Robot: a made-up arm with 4 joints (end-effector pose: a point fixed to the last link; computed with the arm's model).
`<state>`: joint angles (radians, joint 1 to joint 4).
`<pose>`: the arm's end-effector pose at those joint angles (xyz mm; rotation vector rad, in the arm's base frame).
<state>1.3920 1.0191 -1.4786 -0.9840</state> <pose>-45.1 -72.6 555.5 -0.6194 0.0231 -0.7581</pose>
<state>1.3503 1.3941 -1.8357 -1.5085</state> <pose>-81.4 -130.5 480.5 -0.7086 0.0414 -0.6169</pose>
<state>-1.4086 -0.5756 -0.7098 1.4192</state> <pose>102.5 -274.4 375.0 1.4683 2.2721 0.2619</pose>
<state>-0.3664 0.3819 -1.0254 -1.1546</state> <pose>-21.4 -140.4 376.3 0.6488 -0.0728 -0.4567</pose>
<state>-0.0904 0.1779 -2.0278 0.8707</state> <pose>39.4 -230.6 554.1 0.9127 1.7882 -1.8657</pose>
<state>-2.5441 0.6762 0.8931 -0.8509</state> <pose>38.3 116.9 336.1 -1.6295 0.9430 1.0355</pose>
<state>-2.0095 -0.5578 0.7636 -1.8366</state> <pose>100.1 -101.3 361.4 1.7924 -2.1028 -1.0583</pose>
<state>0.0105 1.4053 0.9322 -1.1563</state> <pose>53.3 -57.0 397.1 2.1089 -1.8454 -0.1950</pose>
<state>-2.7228 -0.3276 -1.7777 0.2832</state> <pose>22.2 45.2 174.4 1.7546 2.3926 0.6569</pose>
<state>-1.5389 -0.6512 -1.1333 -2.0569</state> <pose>-3.0 -159.9 253.2 0.2581 -0.7571 -0.4575</pose>
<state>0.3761 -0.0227 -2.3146 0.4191</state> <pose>25.2 -78.5 673.7 0.1438 0.8015 -2.3440</pose>
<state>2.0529 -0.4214 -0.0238 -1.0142</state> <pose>31.0 201.3 468.1 -1.8353 -0.0076 0.7778</pose>
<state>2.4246 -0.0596 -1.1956 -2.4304</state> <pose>8.9 250.5 565.0 2.5183 0.4011 -1.5011</pose>
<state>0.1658 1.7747 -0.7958 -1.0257</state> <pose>-8.7 7.8 299.1 1.6901 0.0414 -0.4291</pose>
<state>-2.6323 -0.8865 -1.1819 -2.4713</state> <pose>13.3 53.3 140.8 0.7581 -0.8272 -0.8342</pose>
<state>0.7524 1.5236 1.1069 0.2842</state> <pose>20.4 -166.3 436.3 1.3875 -0.3482 1.3166</pose>
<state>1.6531 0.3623 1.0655 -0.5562</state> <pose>26.9 117.0 575.0 -0.1021 0.1138 1.2359</pose>
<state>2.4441 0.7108 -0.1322 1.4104</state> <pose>107.4 244.0 565.4 -0.4618 1.1767 -1.3739</pose>
